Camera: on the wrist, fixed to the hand. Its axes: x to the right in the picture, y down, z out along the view.
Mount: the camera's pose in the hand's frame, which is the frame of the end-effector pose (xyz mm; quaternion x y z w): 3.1 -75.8 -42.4 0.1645 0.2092 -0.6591 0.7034
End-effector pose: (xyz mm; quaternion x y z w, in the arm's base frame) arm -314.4 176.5 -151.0 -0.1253 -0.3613 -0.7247 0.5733
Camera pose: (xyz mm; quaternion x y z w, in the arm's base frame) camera -375.3 152.1 -208.0 0.3959 -0.3360 -0.8543 0.0218
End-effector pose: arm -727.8 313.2 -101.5 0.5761 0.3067 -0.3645 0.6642
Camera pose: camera -789.1 349.4 -151.4 0.3886 0.6744 -0.6241 0.0680
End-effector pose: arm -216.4 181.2 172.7 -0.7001 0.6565 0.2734 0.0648
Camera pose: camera -131.5 169.2 186.6 -0.9716 0.0589 -0.1049 0.2036
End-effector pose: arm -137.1 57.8 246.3 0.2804 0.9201 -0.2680 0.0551
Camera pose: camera -179.0 28.5 316.6 0.3441 -0.7994 0.3175 0.3765
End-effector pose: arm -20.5 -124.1 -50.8 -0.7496 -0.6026 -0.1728 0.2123
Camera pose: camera -94.0 -129.9 -4.8 -0.0590 -0.9020 -0.3192 0.2848
